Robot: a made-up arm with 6 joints. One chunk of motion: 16 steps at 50 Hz.
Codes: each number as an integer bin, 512 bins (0 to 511) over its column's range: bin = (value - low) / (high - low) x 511, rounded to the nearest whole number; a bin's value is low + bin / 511 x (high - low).
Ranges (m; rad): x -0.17..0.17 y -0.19..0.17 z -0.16..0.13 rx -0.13..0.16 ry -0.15..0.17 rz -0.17..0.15
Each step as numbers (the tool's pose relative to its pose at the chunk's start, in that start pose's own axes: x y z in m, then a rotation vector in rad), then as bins.
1 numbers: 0.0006 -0.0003 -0.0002 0.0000 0.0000 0.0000
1 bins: 256 269 282 229 240 271
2 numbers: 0.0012 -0.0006 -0.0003 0.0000 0.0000 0.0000
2 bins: 257 269 281 229 240 271
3 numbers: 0.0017 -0.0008 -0.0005 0.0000 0.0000 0.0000
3 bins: 258 269 281 229 240 271
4 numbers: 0.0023 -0.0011 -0.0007 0.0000 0.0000 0.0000
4 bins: 259 268 281 229 240 271
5 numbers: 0.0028 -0.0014 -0.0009 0.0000 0.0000 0.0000
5 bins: 260 268 280 229 240 271
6 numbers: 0.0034 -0.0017 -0.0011 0.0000 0.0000 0.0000
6 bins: 261 267 280 229 240 271
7 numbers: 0.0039 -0.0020 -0.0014 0.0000 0.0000 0.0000
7 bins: 261 267 279 229 240 271
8 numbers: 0.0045 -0.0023 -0.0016 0.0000 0.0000 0.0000
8 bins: 262 266 279 229 240 271
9 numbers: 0.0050 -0.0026 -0.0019 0.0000 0.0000 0.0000
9 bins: 263 266 279 229 240 271
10 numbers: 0.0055 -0.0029 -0.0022 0.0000 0.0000 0.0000
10 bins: 264 266 278 229 240 271
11 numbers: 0.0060 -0.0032 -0.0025 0.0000 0.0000 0.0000
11 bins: 265 265 278 229 240 271
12 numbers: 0.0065 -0.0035 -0.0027 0.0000 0.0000 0.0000
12 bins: 265 265 277 229 240 271
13 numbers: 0.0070 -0.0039 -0.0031 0.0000 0.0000 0.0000
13 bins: 266 264 276 229 240 271
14 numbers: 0.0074 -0.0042 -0.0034 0.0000 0.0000 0.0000
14 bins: 267 264 276 229 240 271
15 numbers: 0.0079 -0.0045 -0.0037 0.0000 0.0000 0.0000
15 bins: 267 263 275 229 240 271
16 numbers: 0.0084 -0.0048 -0.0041 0.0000 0.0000 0.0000
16 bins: 268 263 275 229 240 271
